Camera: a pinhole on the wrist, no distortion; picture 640 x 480 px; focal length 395.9 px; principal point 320.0 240.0 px. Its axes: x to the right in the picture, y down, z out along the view. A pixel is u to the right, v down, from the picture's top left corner.
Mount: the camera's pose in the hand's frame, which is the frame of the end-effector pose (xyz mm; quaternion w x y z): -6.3 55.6 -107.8 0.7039 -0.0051 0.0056 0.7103
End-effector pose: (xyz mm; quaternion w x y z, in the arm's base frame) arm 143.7 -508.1 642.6 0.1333 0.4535 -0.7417 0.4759
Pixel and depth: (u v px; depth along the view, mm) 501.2 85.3 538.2
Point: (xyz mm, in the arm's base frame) -117.8 -928.7 369.2
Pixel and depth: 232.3 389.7 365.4
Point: 300.5 -646.7 432.2
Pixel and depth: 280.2 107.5 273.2
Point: 108.7 -687.3 592.3
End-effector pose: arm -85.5 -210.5 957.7 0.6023 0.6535 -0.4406 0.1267
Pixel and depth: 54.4 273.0 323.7
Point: -69.3 -412.2 776.9
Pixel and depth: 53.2 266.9 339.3
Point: -64.5 -429.3 768.4
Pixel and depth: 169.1 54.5 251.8
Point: -47.4 -392.9 977.0
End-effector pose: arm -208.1 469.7 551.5 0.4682 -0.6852 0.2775 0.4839
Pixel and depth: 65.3 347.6 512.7
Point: -204.1 941.6 744.6
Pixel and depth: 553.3 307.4 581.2
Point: -776.1 722.6 456.1
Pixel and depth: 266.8 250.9 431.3
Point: -348.9 762.0 535.8
